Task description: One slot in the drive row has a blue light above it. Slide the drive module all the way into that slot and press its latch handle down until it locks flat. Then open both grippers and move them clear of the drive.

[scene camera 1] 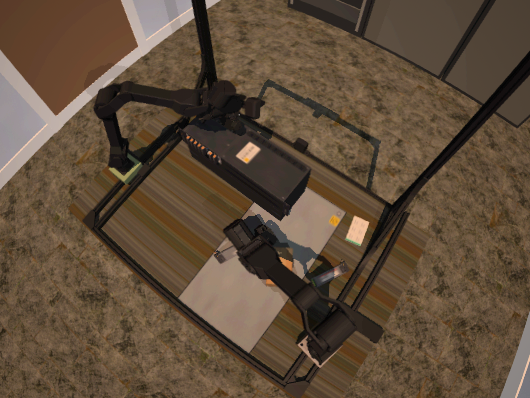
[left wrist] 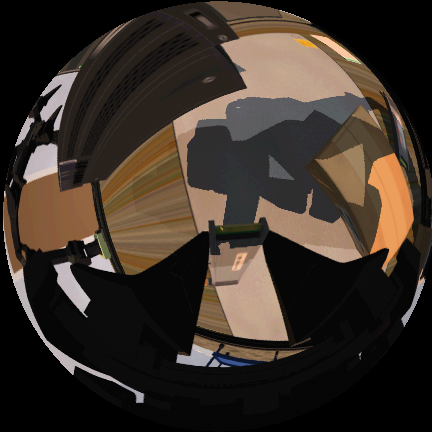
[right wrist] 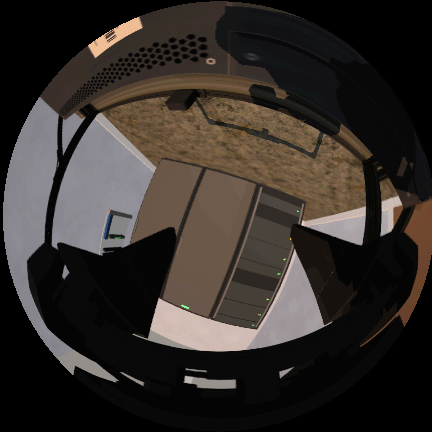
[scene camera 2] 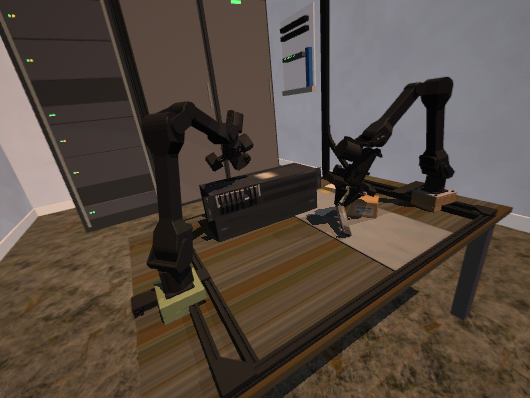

same spot on grey mat: (left wrist: 242, 155) = (scene camera 2: 326, 217)
